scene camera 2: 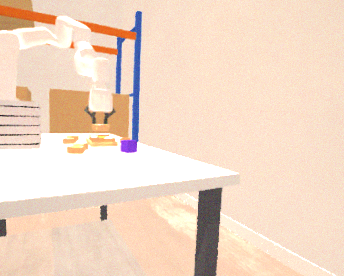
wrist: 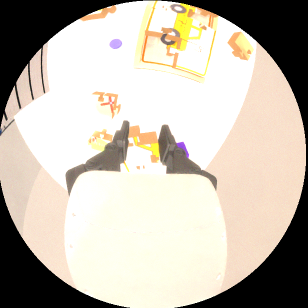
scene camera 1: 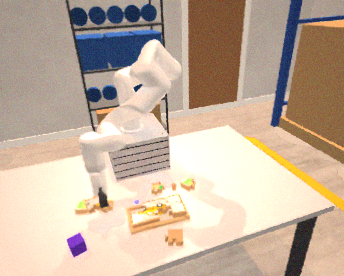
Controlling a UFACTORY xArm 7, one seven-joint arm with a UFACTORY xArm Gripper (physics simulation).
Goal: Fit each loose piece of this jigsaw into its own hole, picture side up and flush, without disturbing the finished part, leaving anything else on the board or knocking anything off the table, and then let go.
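My gripper [scene camera 1: 103, 198] [scene camera 2: 100, 121] [wrist: 144, 131] is shut on a jigsaw piece [scene camera 1: 110, 205] [scene camera 2: 100, 128] [wrist: 144, 151] with a yellow pattern, picture side up, held above the table. The puzzle board [scene camera 1: 160, 226] [scene camera 2: 102, 144] [wrist: 141, 50] has a yellow vehicle picture and lies ahead of the gripper in the wrist view. A red-cross piece [wrist: 107, 104] and a green-yellow piece [scene camera 1: 82, 206] [wrist: 100, 142] lie left of the gripper in the wrist view. Other loose pieces are a green-dotted piece [scene camera 1: 157, 187], a green-topped piece [scene camera 1: 188, 183] and a plain orange-looking piece [scene camera 1: 175, 237] [wrist: 241, 46].
A purple cube [scene camera 1: 77, 244] [scene camera 2: 129, 146] [wrist: 183, 149] stands near the gripper's side of the table. A small purple disc [scene camera 1: 136, 202] [wrist: 115, 44] lies by the board. A small orange object [scene camera 1: 174, 186] lies between two pieces. A white slotted box [scene camera 1: 142, 156] [scene camera 2: 20, 125] stands behind.
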